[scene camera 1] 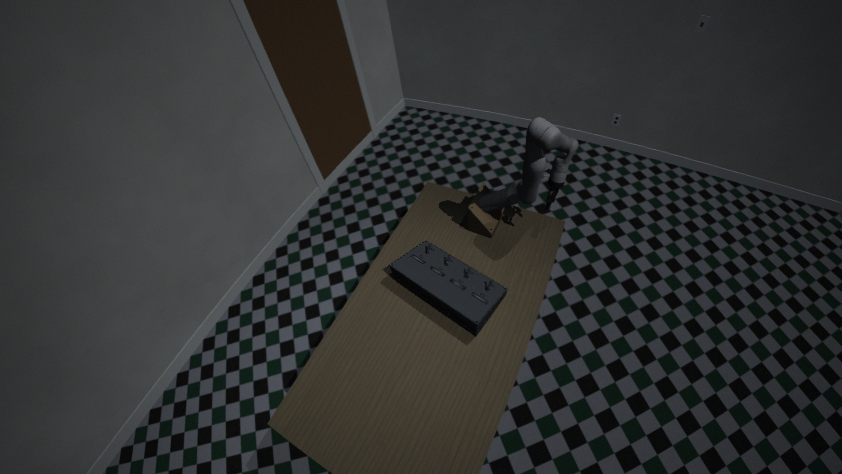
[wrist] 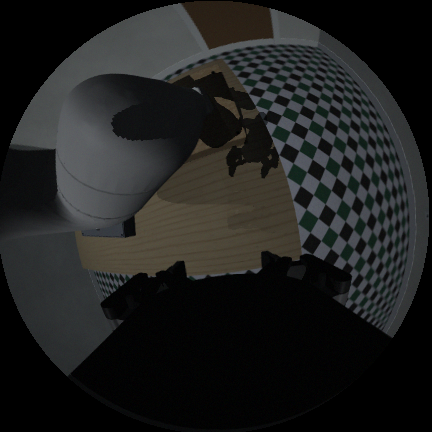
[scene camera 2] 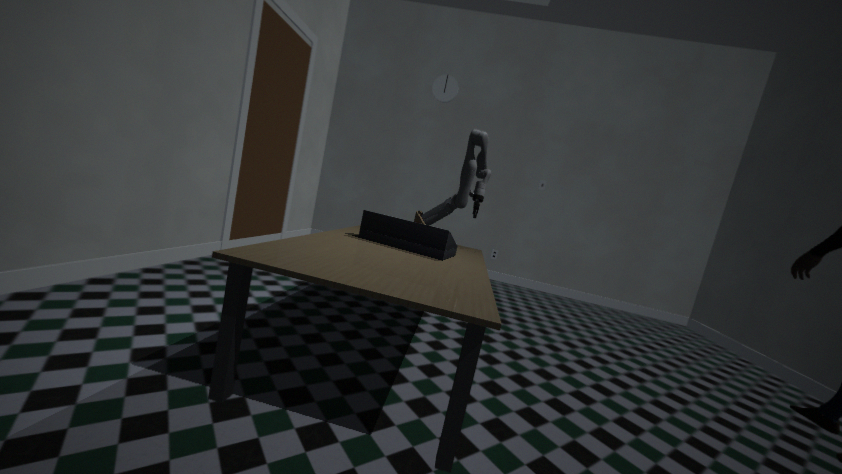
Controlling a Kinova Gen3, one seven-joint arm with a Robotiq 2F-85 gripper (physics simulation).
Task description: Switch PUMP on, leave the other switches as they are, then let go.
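Observation:
A dark switch panel (scene camera 1: 438, 289) (scene camera 2: 406, 235) lies on the wooden table. In scene camera 1 its sloped top carries a row of several small toggle switches (scene camera 1: 467, 272) with a small plate by each. The labels are too small to read, so I cannot tell which switch is PUMP or how each is set. Scene camera 2 shows the panel's back. In the wrist view a corner of the panel (wrist: 104, 230) shows behind the arm. My gripper (scene camera 1: 549, 209) (scene camera 2: 475, 216) (wrist: 223, 265) is open and empty, fingers wide apart, high up beside the arm's base and well away from the panel.
The wooden table (scene camera 1: 400, 382) (scene camera 2: 353, 264) (wrist: 210, 240) bears the panel and, at its far end, the arm's wedge-shaped wooden base mount (scene camera 1: 484, 220). The arm's shadow falls near the mount. In scene camera 2 part of a person (scene camera 2: 810, 264) shows at the right edge.

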